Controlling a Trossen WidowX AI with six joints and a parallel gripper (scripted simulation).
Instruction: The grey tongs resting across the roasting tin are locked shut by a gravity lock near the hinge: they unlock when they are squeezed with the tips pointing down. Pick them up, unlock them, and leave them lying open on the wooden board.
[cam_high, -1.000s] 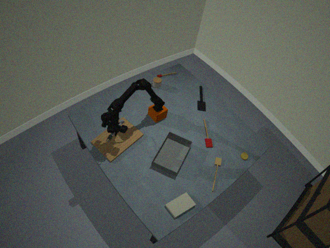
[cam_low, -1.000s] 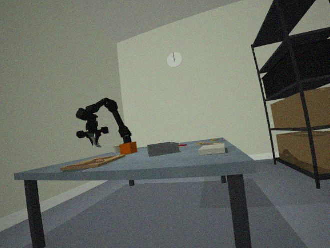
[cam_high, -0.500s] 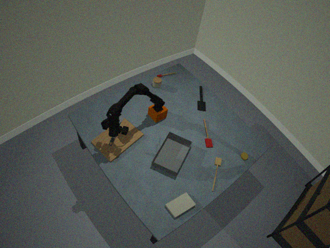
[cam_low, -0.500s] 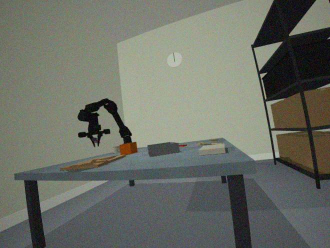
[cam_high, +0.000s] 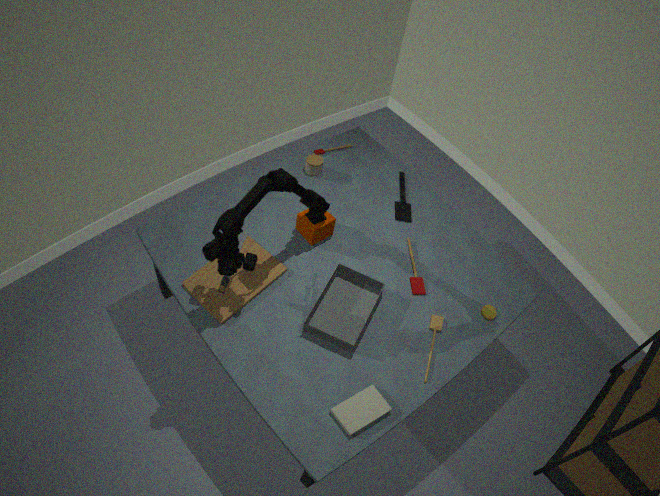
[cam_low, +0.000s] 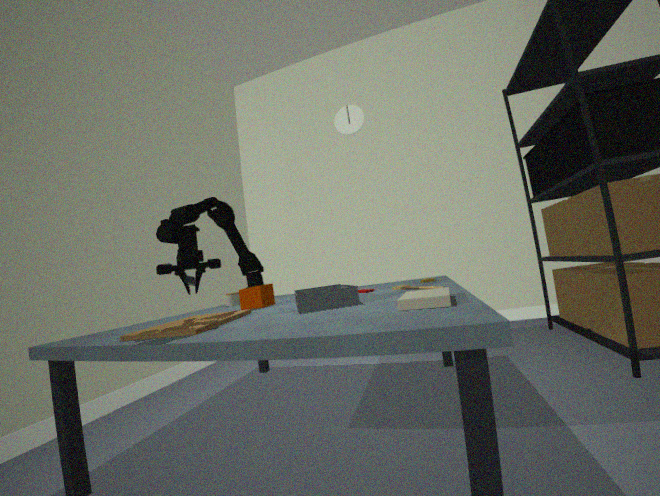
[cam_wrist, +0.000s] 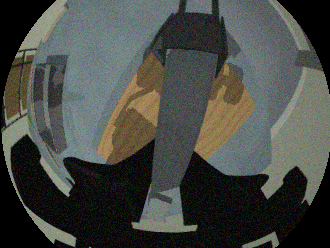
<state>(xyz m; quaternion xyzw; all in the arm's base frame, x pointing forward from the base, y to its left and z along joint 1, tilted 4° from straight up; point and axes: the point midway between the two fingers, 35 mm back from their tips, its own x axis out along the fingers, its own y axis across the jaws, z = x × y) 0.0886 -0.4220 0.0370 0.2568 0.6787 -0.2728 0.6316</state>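
Now: gripper tip 3 cm past the wooden board, 2 cm to the right of it and 9 cm above it. The rest, counted from my gripper tip: jar: 40 cm behind, 62 cm to the left, 7 cm below; then grey roasting tin: 29 cm ahead, 32 cm to the left, 7 cm below; then white block: 67 cm ahead, 14 cm to the left, 9 cm below.
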